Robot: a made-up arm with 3 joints. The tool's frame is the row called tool. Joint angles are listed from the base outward. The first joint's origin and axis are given. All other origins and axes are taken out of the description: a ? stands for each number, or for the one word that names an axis. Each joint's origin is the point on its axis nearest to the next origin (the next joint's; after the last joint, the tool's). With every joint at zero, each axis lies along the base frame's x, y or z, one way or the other. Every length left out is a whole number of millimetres.
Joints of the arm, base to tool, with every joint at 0 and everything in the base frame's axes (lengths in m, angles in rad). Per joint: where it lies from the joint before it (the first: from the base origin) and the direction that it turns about. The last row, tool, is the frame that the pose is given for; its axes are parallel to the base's.
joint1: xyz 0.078 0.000 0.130 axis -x
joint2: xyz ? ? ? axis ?
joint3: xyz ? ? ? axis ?
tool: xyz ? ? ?
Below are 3 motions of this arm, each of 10 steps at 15 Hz.
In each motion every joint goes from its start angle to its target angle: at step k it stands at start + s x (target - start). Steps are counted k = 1, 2, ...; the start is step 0. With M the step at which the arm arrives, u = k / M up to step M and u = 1 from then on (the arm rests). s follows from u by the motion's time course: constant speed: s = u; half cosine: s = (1 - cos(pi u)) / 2; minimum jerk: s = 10 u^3 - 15 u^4 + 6 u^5.
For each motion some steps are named. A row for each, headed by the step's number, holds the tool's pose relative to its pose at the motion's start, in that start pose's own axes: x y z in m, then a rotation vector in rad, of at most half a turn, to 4 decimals.
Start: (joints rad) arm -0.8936 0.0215 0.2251
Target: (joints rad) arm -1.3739 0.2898 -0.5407
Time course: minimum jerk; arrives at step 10
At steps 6, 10:
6: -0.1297 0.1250 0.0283 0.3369 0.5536 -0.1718
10: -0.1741 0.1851 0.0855 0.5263 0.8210 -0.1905

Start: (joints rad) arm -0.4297 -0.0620 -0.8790
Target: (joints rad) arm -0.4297 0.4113 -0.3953
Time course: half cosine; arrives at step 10
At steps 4, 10:
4: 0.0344 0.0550 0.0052 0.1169 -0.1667 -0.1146
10: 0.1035 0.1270 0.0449 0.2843 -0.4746 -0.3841

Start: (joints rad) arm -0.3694 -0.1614 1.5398
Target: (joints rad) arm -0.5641 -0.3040 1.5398
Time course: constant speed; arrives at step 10
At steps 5, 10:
5: -0.0033 0.0002 -0.0046 0.0742 -0.0191 -0.0932
10: -0.0061 0.0010 -0.0090 0.1480 -0.0449 -0.1851

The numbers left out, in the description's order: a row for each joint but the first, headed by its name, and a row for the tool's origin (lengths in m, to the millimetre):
joint2: xyz 0.000 0.026 -0.013, axis -z
joint3: xyz -0.210 -0.068 0.000, axis -y
tool: xyz 0.042 0.000 -0.236

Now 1 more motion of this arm.
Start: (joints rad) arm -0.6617 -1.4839 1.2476
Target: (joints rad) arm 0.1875 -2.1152 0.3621
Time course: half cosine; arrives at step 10
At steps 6, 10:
6: -0.1410 -0.0148 0.0808 0.3831 1.1268 0.1843
10: -0.1507 -0.0522 0.1778 0.6200 1.6933 0.2972

